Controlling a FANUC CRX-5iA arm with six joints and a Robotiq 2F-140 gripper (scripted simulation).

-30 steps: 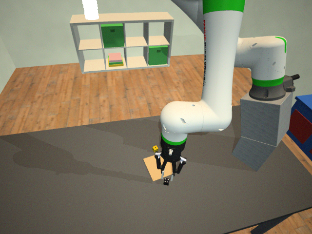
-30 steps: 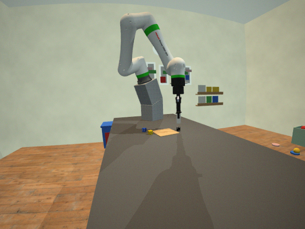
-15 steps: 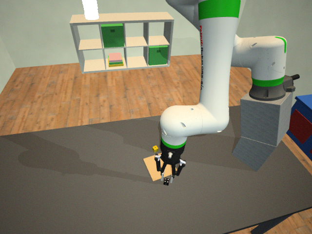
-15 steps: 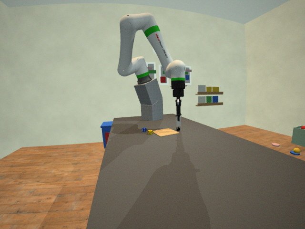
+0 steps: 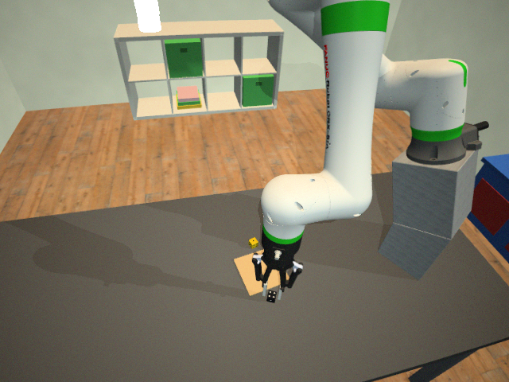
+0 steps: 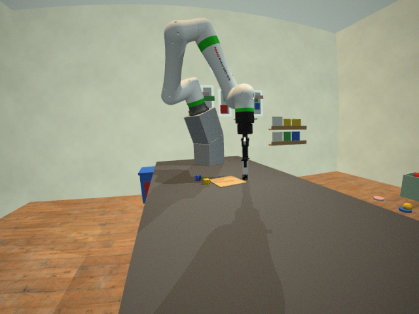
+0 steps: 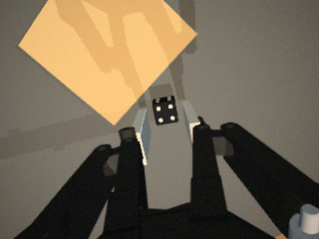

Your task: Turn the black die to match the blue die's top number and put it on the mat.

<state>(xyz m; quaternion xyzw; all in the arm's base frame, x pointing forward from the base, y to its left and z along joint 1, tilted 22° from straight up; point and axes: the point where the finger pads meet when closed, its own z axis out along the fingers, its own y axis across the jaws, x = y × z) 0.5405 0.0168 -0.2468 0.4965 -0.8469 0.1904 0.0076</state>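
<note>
Now: the black die 50 mm below my hand. The rest, counted from my hand: blue die (230 mm to the right, 90 mm behind, 50 mm below); yellow die (210 mm to the right, 50 mm below, 10 mm behind); tan mat (100 mm to the right, 60 mm below).
</note>
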